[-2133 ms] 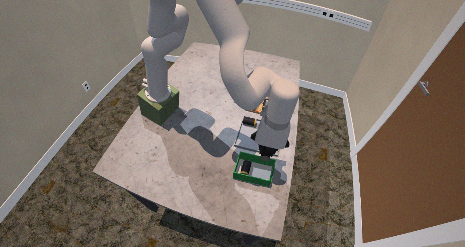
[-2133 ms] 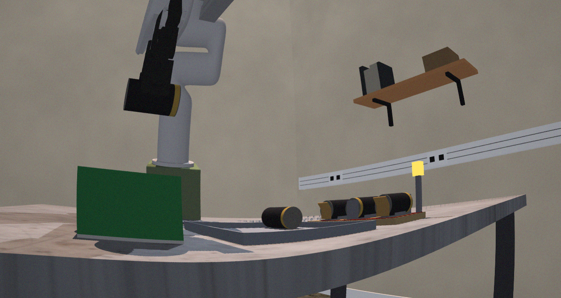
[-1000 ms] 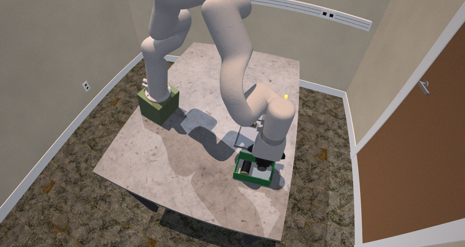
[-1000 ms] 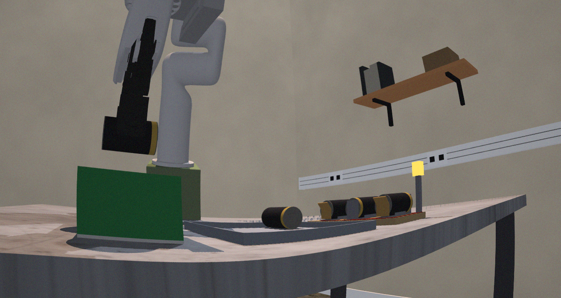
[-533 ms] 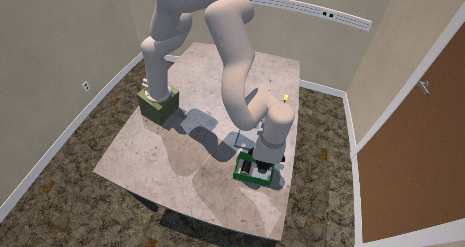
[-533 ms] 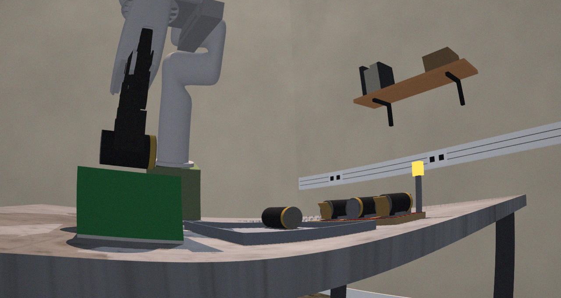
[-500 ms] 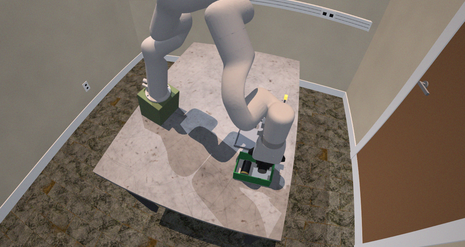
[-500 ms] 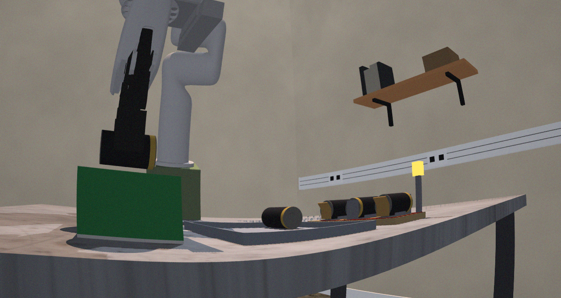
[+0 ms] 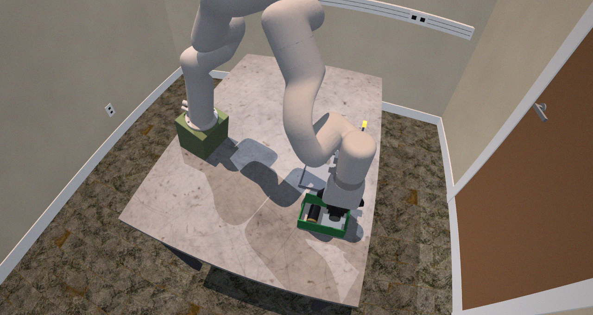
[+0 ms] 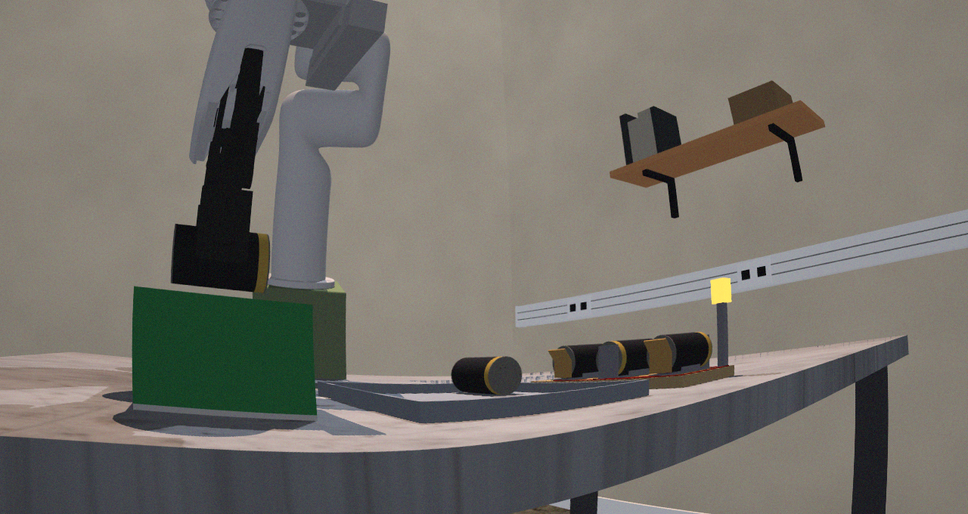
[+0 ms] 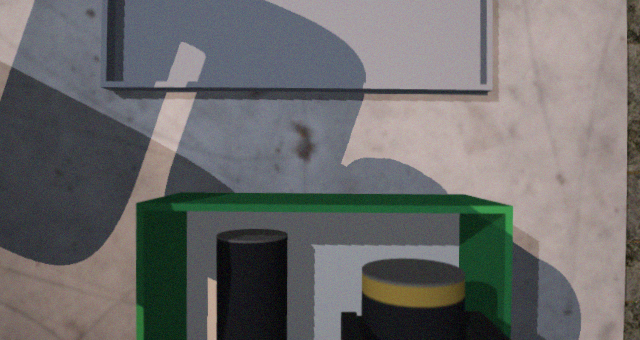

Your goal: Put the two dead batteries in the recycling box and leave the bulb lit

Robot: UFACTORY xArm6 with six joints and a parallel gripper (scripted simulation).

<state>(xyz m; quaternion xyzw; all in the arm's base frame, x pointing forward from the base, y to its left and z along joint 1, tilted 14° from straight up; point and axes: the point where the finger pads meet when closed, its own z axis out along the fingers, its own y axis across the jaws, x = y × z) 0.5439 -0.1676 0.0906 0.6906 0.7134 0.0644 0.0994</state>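
Now: the green recycling box 3 cm behind my hand and 8 cm below it. Round my hand: grey tray (5 cm behind, 19 cm to the left, 10 cm below).
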